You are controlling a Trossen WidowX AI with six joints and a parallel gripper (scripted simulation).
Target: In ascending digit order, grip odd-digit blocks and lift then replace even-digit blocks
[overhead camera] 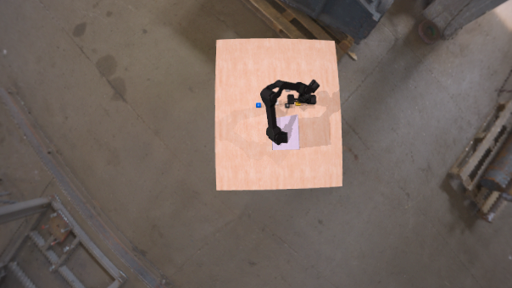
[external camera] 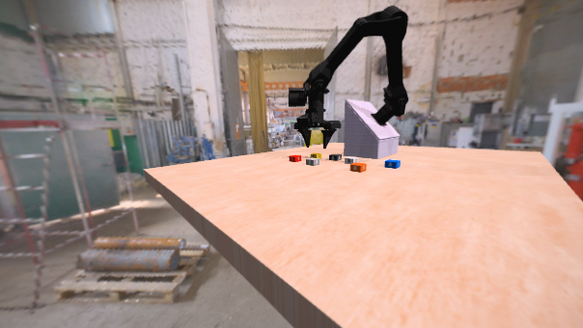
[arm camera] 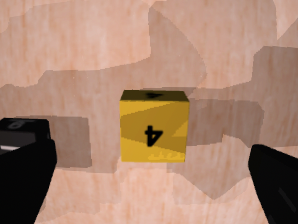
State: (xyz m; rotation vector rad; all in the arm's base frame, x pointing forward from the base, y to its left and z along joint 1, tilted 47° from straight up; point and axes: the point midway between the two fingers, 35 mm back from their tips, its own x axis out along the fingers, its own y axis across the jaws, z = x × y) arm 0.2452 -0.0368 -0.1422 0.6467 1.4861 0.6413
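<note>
Right now my gripper tip is 30 mm above the yellow block. Round my gripper tip: red block 90 mm ahead, 30 mm to the right, 30 mm below; grey block 100 mm ahead, 70 mm to the left, 30 mm below; dark block 80 mm to the left, 30 mm below, 20 mm behind.
</note>
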